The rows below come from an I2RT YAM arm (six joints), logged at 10 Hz.
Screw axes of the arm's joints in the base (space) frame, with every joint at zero. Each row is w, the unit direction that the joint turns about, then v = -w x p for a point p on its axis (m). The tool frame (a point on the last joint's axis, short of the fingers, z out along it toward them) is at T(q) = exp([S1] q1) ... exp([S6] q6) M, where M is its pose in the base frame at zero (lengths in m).
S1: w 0 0 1 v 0 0 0
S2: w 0 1 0 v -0.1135 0 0.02
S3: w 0 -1 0 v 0.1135 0 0.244
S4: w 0 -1 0 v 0.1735 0 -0.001
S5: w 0 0 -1 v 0 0.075 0
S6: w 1 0 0 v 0 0.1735 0
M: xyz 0.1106 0 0.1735 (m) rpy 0 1.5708 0 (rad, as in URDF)
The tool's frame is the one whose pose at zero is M.
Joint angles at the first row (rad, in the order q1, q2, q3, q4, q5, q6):
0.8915, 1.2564, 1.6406, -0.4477, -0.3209, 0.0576
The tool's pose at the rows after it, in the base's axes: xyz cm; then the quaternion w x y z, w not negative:
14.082 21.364 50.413 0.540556 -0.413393 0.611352 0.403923
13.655 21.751 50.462 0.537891 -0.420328 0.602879 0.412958
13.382 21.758 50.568 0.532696 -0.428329 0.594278 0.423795
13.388 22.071 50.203 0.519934 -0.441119 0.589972 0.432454
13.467 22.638 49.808 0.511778 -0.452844 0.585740 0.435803
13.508 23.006 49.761 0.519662 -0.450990 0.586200 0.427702
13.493 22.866 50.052 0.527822 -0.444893 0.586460 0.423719
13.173 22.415 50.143 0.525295 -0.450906 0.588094 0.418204
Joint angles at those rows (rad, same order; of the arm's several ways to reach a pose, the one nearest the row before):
0.9487, 1.2776, 1.6643, -0.4799, -0.2864, 0.0208
0.9702, 1.2794, 1.6629, -0.4674, -0.2924, 0.0217
0.9755, 1.2763, 1.6625, -0.4635, -0.3201, 0.0232
0.9773, 1.2816, 1.6552, -0.4647, -0.3571, 0.0198
0.9843, 1.2942, 1.6506, -0.4602, -0.3773, 0.0089
0.9943, 1.3023, 1.6521, -0.4500, -0.3485, -0.0015
0.9942, 1.3009, 1.6592, -0.4469, -0.3300, -0.0013
0.9951, 1.2891, 1.6639, -0.4789, -0.3297, -0.0156

